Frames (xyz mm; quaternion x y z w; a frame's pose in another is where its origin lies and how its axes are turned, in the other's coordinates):
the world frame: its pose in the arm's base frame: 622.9 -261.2 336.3 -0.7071 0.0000 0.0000 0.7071
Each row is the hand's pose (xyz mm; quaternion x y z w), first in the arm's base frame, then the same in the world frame.
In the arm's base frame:
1: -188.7 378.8 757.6 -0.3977 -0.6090 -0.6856 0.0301
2: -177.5 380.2 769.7 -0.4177 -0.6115 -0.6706 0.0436
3: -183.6 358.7 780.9 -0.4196 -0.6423 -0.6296 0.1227
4: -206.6 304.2 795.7 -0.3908 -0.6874 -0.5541 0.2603
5: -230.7 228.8 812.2 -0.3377 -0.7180 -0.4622 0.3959
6: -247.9 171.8 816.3 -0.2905 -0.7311 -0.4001 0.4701
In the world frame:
1: -811.6 -421.3 640.0 -0.2599 0.0542 -0.9154 0.3025
2: -800.4 -433.4 641.4 -0.2645 0.0418 -0.9066 0.3262
3: -806.5 -444.6 619.9 -0.2099 -0.0090 -0.8993 0.3835
4: -829.5 -459.4 565.4 -0.0923 -0.0943 -0.8779 0.4604
5: -853.6 -475.9 490.0 0.0412 -0.1809 -0.8346 0.5188
6: -870.8 -480.0 433.0 0.1270 -0.2341 -0.7999 0.5378

